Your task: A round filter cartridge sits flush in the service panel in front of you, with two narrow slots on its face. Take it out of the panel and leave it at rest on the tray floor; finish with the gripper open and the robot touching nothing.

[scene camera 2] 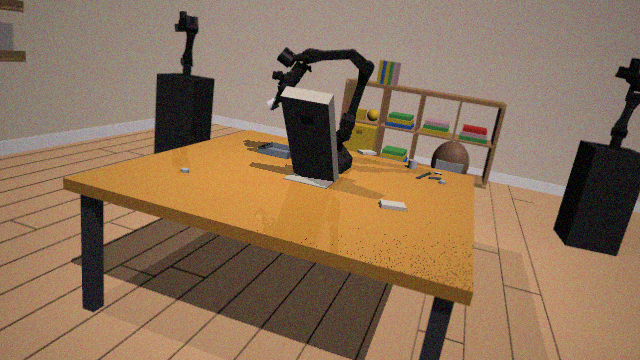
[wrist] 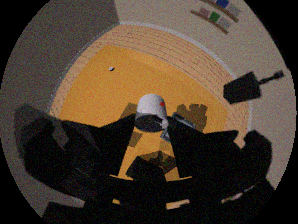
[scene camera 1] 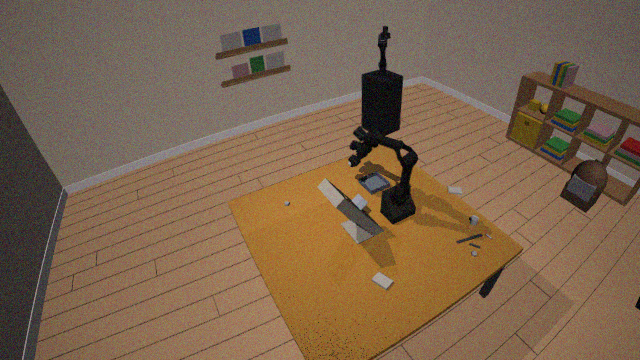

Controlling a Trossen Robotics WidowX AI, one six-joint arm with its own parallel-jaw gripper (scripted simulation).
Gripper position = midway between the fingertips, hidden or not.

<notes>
In view: my gripper (wrist: 151, 117) and a round filter cartridge (wrist: 151, 116).
</notes>
